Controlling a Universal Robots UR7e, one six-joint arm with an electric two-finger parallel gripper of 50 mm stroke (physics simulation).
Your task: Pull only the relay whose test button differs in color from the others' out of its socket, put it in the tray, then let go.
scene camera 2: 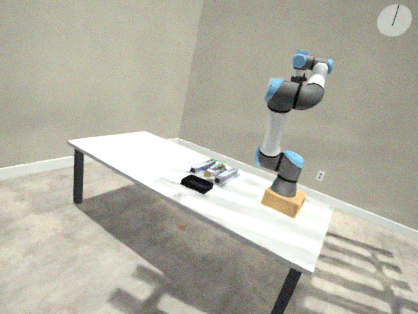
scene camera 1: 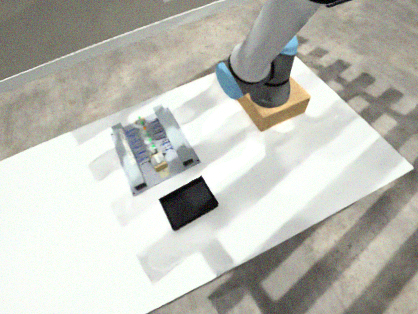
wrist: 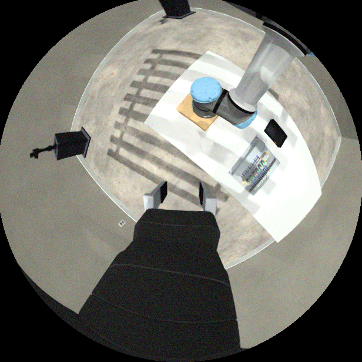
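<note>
A panel carries a row of small relays between two grey ducts, blurred. One relay near the row's far end shows an orange button; other buttons in the row look green. In the wrist view the relay row is small, and I cannot tell the odd relay there. The black tray is empty beside the panel. My gripper is open and empty, high up and away from the panel and tray. Its fingers are too small to make out in scene camera 2 and do not show in scene camera 1.
The arm stands on a wooden block on the white table. The grey ducts rise on both sides of the relays, with blue wires alongside. A tan block ends the row near the tray.
</note>
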